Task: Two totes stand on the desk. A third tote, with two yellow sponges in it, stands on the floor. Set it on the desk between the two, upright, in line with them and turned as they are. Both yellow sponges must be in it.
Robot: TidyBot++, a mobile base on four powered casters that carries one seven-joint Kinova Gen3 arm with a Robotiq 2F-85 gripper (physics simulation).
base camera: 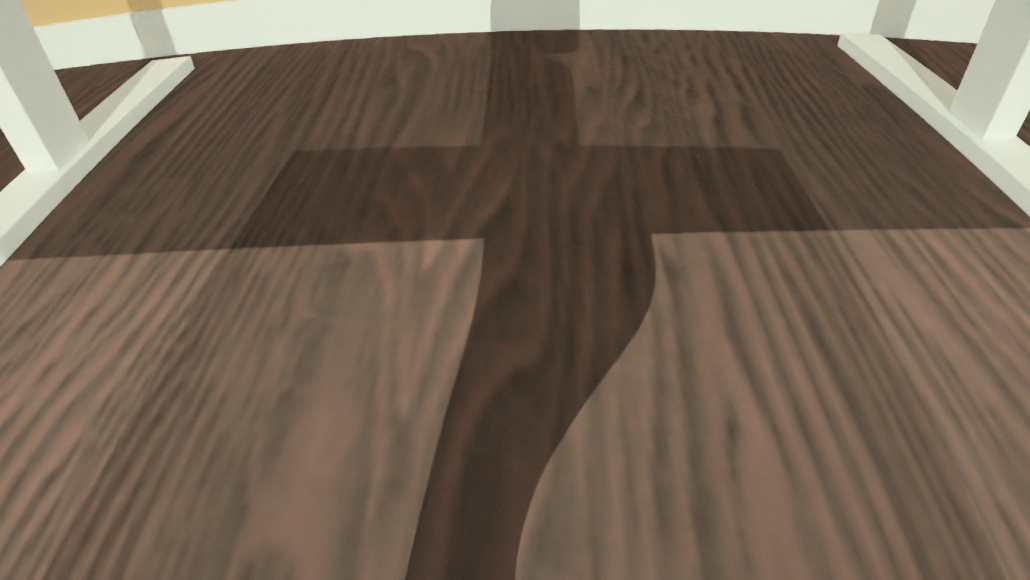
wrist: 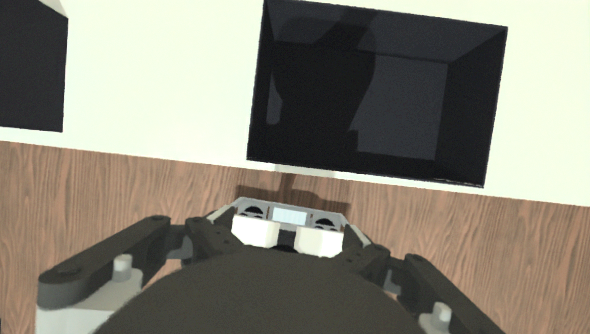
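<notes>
In the wrist view a black open tote (wrist: 474, 108) stands on the white desk top (wrist: 159, 72), near the desk's front edge. I see nothing inside it. My gripper (wrist: 288, 227) is open and empty. It hangs high over the floor just in front of the desk, on the near side of the tote.
The base camera view shows dark wood floor under the desk, with the desk's white foot and leg at the left (base camera: 90, 136) and another at the right (base camera: 950, 112). A white wall base runs along the back.
</notes>
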